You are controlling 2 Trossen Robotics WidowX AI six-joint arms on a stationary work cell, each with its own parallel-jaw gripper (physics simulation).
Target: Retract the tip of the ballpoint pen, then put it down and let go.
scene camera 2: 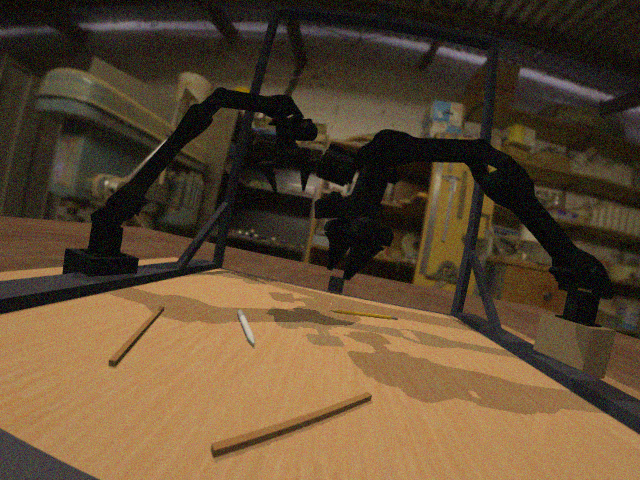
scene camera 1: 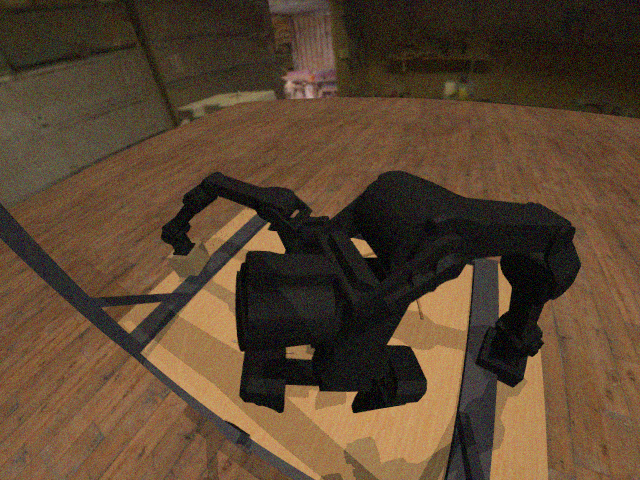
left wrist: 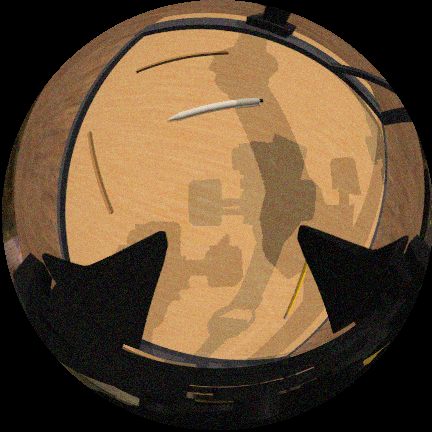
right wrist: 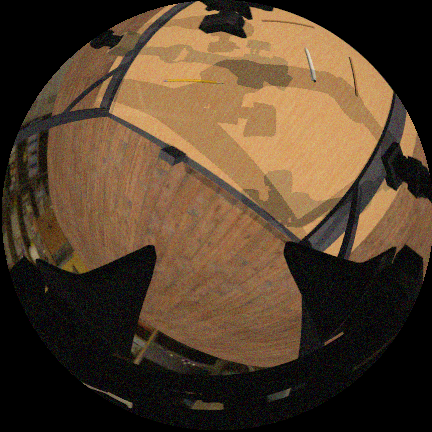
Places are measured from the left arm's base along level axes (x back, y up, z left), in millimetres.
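Pixels of known places: left gripper, fingertip midpoint: [scene camera 2: 336,274] [left wrist: 234,235] [right wrist: 247,27]; right gripper, fingertip midpoint: [scene camera 2: 290,192] [scene camera 1: 318,409] [right wrist: 221,251]; left arm's base at its link origin: [scene camera 2: 577,321] [scene camera 1: 184,249]; right arm's base at its link origin: [scene camera 2: 103,253] [scene camera 1: 505,350] [right wrist: 398,166].
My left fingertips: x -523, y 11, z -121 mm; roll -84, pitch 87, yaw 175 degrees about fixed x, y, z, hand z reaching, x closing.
Observation:
Ahead of a thing's pixels: the offset from my left fingertips to its top centre. "spot": to the spot under its first point.
A white ballpoint pen @[dx -143, dy -102, dz +17 mm] [scene camera 2: 246,328] [left wrist: 215,107] [right wrist: 310,65] lies flat on the wooden table top. In the left wrist view its black end is at the right and its tapered end at the left; whether the writing tip is out is too small to tell. The pen does not show in scene camera 1. My left gripper [scene camera 2: 339,272] [left wrist: 234,235] is open and empty, fingers down, above the table, behind and to the right of the pen in scene camera 2. My right gripper [scene camera 1: 317,410] [scene camera 2: 288,189] [right wrist: 221,251] is open and empty, higher up and farther from the pen.
A yellow pencil @[dx +141, dy -106, dz -140 mm] [scene camera 2: 364,314] [left wrist: 296,290] [right wrist: 194,81] and two brown sticks, one at the left [scene camera 2: 136,336] and one in front @[spot: dx -87, dy -107, dz +234 mm] [scene camera 2: 291,424], lie on the table. Dark frame beams [scene camera 1: 483,310] edge the table, with upright posts. The two arms are close together in scene camera 2.

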